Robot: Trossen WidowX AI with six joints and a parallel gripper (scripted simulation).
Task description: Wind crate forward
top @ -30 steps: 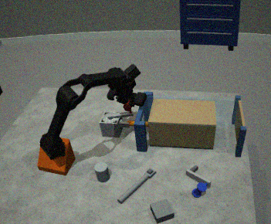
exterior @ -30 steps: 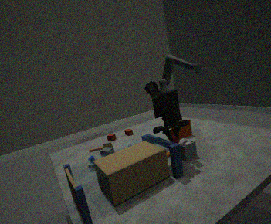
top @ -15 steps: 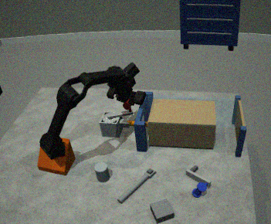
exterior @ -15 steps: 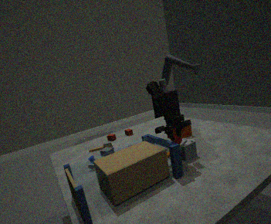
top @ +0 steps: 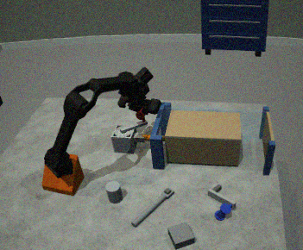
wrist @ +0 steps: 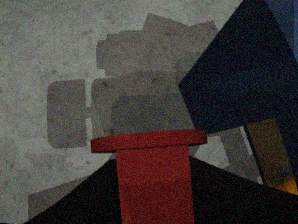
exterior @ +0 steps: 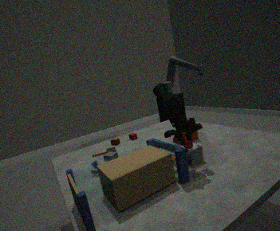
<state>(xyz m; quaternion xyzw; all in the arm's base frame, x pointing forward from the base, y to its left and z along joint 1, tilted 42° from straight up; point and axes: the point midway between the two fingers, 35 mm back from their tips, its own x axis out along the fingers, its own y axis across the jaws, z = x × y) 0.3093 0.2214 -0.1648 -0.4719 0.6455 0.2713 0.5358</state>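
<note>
Now: the winch handle with red knob 4 cm behind my gripper tip, 3 cm to the right of it and 3 cm below it. From my gripper tip the other things lie so: red handle (2 cm to the right, 1 cm behind); then blue knob (47 cm to the right, 31 cm ahead, 10 cm below); then grey winch (11 cm behind, 10 cm below, 7 cm to the right).
</note>
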